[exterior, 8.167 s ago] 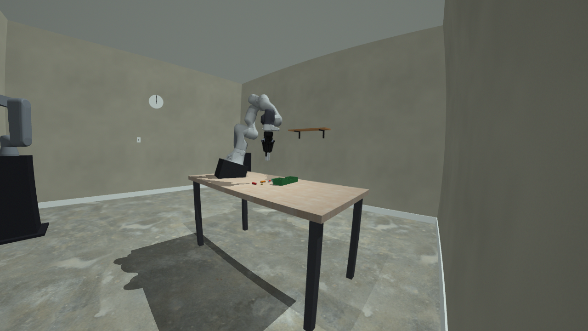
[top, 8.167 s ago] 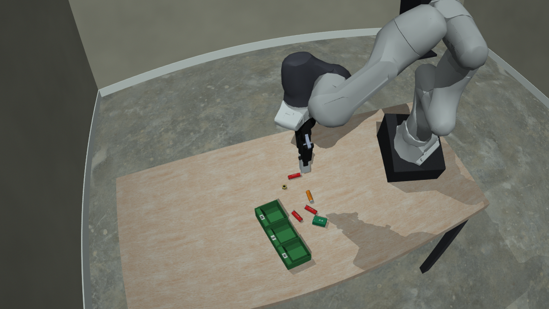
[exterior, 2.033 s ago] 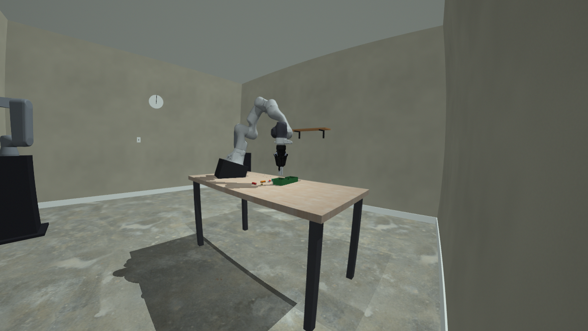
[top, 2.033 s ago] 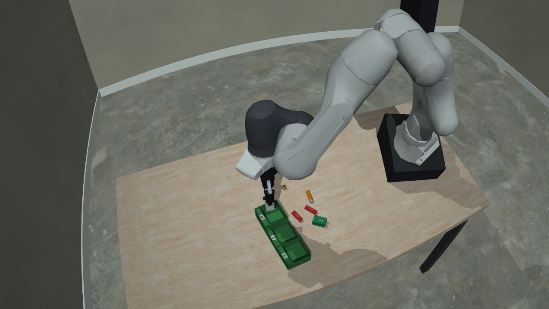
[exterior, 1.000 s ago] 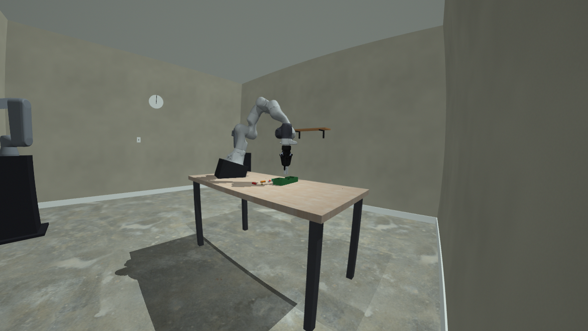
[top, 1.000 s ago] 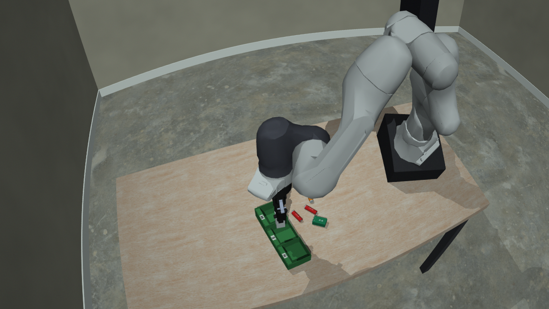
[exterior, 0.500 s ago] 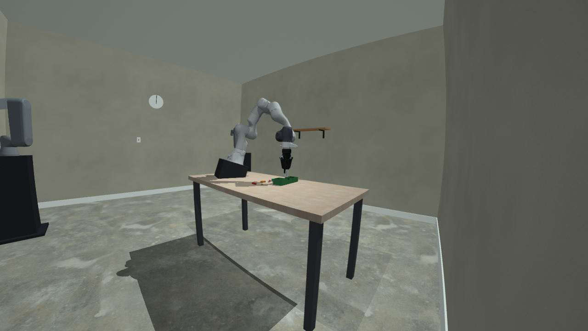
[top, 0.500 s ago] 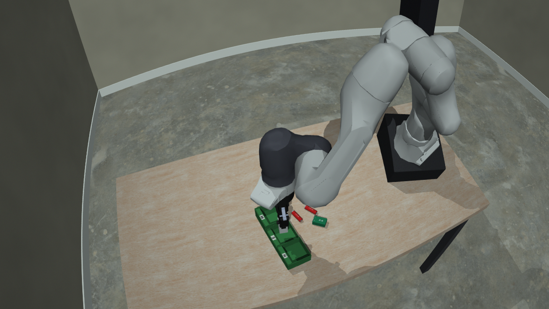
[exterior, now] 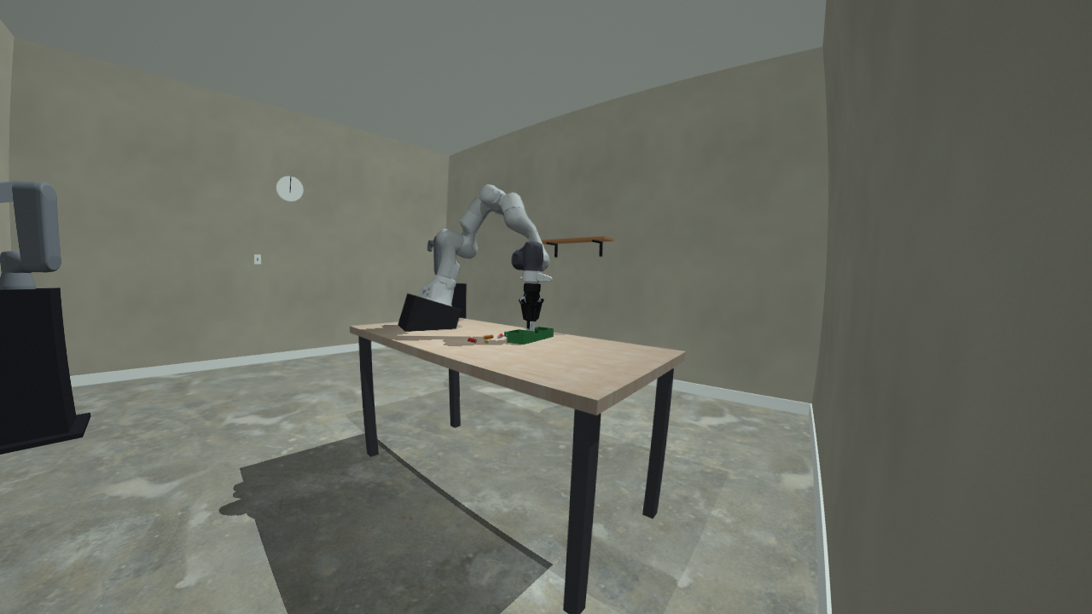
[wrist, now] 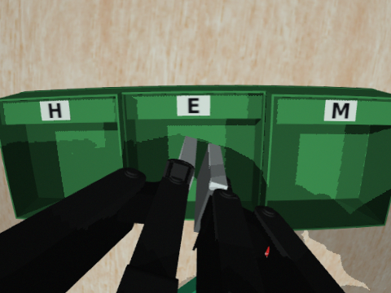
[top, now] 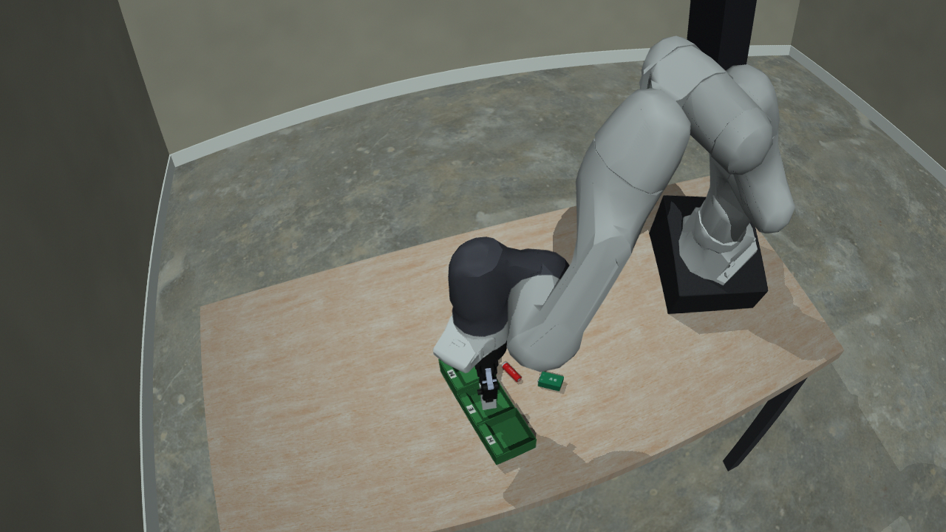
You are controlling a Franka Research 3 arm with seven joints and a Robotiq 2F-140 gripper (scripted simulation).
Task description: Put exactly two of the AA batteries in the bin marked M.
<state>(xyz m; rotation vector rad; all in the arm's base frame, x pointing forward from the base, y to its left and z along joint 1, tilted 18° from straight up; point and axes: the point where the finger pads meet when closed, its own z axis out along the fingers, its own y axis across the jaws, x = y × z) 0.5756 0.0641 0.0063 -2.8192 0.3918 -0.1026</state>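
The bin marked M is 3 cm below my hand. The rest, counted from my hand: orange battery 15 cm behind, 11 cm to the right, 4 cm below; small green block battery 13 cm behind, 4 cm below, 1 cm to the right; red AA battery 7 cm behind, 6 cm to the right, 4 cm below.
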